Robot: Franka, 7 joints.
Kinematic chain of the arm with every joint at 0, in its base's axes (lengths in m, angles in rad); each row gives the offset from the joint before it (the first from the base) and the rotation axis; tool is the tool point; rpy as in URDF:
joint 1: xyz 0 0 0.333 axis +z
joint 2: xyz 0 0 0 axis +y
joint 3: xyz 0 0 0.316 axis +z
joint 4: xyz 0.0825 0 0 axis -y
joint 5: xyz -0.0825 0 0.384 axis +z
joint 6: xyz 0 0 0 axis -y
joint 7: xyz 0.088 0 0 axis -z
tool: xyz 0 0 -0.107 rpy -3.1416 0 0
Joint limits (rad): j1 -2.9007..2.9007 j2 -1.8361..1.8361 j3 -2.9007..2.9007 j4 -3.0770..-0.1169 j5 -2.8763..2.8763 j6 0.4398..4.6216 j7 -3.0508..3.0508
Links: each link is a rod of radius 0.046 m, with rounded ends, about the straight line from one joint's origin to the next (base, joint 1, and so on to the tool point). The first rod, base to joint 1, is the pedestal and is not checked.
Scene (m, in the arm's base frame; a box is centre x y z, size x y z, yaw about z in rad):
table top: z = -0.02
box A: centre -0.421 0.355 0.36 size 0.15 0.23 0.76 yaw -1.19
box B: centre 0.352 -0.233 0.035 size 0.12 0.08 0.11 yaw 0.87
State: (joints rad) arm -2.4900 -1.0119 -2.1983 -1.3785 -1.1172 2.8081 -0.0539
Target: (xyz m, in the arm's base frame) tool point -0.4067 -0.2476 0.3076
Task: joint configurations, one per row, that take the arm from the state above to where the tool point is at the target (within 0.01 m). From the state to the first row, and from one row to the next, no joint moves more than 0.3 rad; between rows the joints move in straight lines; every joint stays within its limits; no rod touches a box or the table.
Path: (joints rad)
1: -2.5584 -0.8400 -2.1535 -1.6616 -1.1673 2.8634 0.1842
2: -2.6269 -0.6681 -2.1086 -1.9447 -1.2175 2.9186 0.4223
3: -2.6954 -0.4961 -2.0638 -2.2278 -1.2676 2.9739 0.6604
4: -2.7638 -0.3242 -2.0189 -2.5108 -1.3178 3.0291 0.8985
5: -2.8322 -0.1523 -1.9741 -2.7939 -1.3679 3.0844 1.1366
6: -2.9007 0.0196 -1.9292 -3.0770 -1.4180 3.1397 1.3747
7: -2.6278 -0.1896 -2.0280 -3.0122 -1.4206 3.0408 1.1217
8: -2.3548 -0.3989 -2.1268 -2.9474 -1.4232 2.9419 0.8686
9: -2.0819 -0.6081 -2.2255 -2.8827 -1.4257 2.8430 0.6156
10: -1.8090 -0.8173 -2.3243 -2.8179 -1.4283 2.7441 0.3625
11: -1.5360 -1.0266 -2.4231 -2.7531 -1.4309 2.6452 0.1095
12: -1.3827 -1.0440 -2.1745 -2.6646 -1.3550 2.6858 0.0550
13: -1.2293 -1.0614 -1.9259 -2.5761 -1.2791 2.7265 0.0006
14: -1.0759 -1.0787 -1.6773 -2.4876 -1.2033 2.7671 -0.0539

